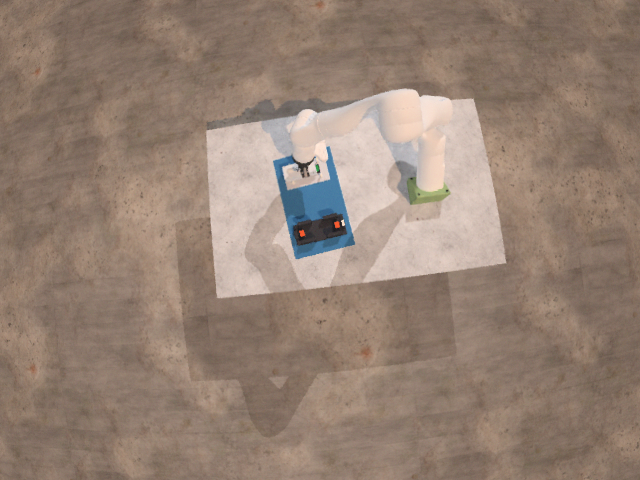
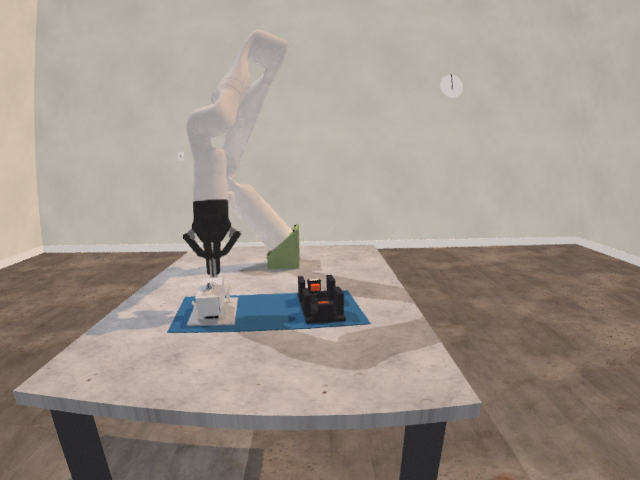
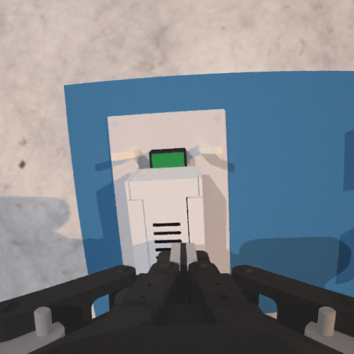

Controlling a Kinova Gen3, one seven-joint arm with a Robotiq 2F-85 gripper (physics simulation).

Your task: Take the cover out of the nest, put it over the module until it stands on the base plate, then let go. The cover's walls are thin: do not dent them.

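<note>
The white cover (image 2: 208, 305) (image 3: 165, 189), with black slots in its top, stands upright and looks level over the module on the white base plate (image 2: 231, 313) (image 3: 167, 131). The module's green part (image 1: 317, 168) (image 3: 168, 160) shows at one end of the cover; the rest of the module is hidden. Whether the cover's bottom edge touches the plate all round cannot be seen. The black nest (image 1: 319, 230) (image 2: 324, 312) with orange-red parts holds no cover. My gripper (image 1: 305, 174) (image 2: 212, 272) (image 3: 182, 258) is shut and empty, a little above the cover.
The base plate and the nest stand at opposite ends of a blue mat (image 1: 316, 198) (image 2: 266, 311) (image 3: 290, 150) on the pale table (image 1: 248, 206) (image 2: 248, 377). Small pale posts (image 3: 125, 155) rise from the plate beside the green part. The arm's green base (image 1: 428, 194) (image 2: 285, 254) is farther back.
</note>
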